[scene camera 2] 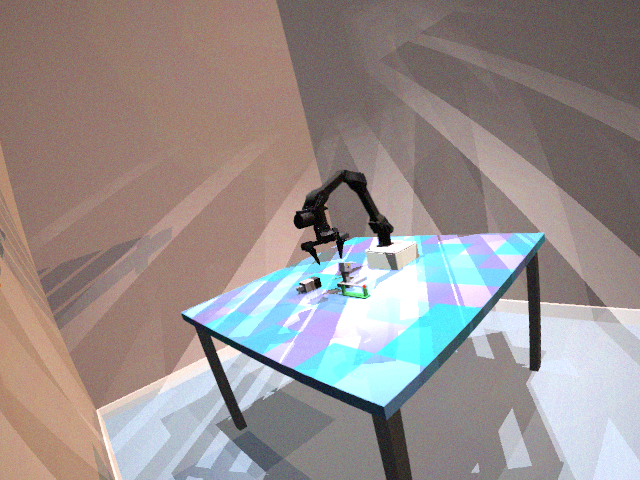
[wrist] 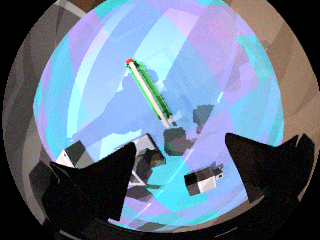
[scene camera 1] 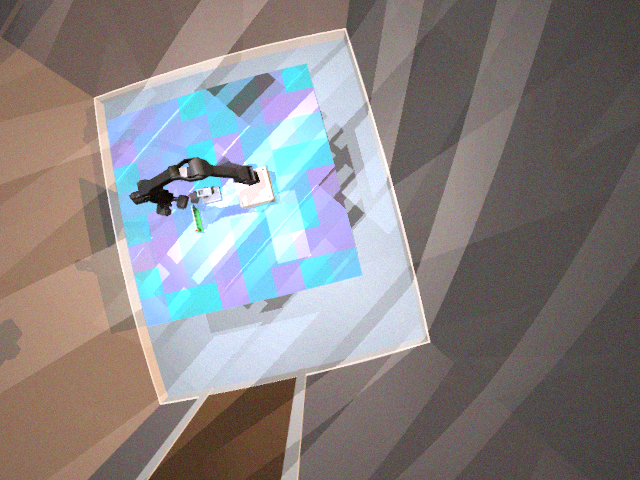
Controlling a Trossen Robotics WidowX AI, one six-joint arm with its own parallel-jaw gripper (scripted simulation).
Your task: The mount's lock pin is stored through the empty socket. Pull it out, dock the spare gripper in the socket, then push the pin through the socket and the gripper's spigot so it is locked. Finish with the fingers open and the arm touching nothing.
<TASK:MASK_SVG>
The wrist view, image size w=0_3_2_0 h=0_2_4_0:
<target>gripper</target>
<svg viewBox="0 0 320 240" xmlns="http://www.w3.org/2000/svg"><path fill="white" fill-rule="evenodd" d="M55 232L56 240L75 240L71 239L71 237L61 235L60 232ZM315 143L308 139L307 135L303 135L296 147L299 137L296 135L284 144L273 147L235 133L225 133L225 145L243 180L249 204L263 195L264 199L255 207L224 223L195 231L145 232L108 223L109 219L119 221L123 212L128 183L131 181L129 179L136 161L135 141L129 141L127 145L119 148L119 151L116 149L111 155L81 169L57 164L56 161L49 161L49 168L39 160L40 163L28 173L31 181L29 184L41 211L51 224L80 240L268 240L279 231L300 203L297 196L303 191L311 175L315 161Z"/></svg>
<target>spare gripper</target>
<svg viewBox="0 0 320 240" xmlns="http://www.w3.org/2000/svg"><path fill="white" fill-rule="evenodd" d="M221 168L219 171L213 172L212 168L208 167L184 176L184 184L187 187L185 189L187 189L189 197L215 188L215 180L219 180L224 176Z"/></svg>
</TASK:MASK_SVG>
